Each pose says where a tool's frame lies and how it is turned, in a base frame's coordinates. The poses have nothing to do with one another.
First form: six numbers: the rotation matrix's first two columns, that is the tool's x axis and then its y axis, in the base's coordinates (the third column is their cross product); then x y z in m.
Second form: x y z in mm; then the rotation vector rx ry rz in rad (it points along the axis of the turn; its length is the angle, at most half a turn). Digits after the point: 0 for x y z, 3 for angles.
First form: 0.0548, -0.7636, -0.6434, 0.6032, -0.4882, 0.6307, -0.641, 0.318, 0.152
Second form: -641, 318, 152, 1.273, -0.184, -1.652
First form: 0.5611, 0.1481, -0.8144, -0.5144, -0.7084, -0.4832, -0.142, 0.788, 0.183
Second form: -142, 788, 183, -2.070, 0.293, 1.169
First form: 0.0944, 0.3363, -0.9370, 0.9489, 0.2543, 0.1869, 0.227, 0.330, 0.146
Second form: 227, 330, 146, 1.281, 1.450, -0.718
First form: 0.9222, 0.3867, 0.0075, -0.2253, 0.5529, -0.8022, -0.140, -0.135, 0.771
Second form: -140, -135, 771, -0.917, -0.192, 0.364
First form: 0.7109, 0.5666, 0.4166, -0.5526, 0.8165, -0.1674, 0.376, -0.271, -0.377
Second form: 376, -271, -377, -0.031, -0.472, 0.621
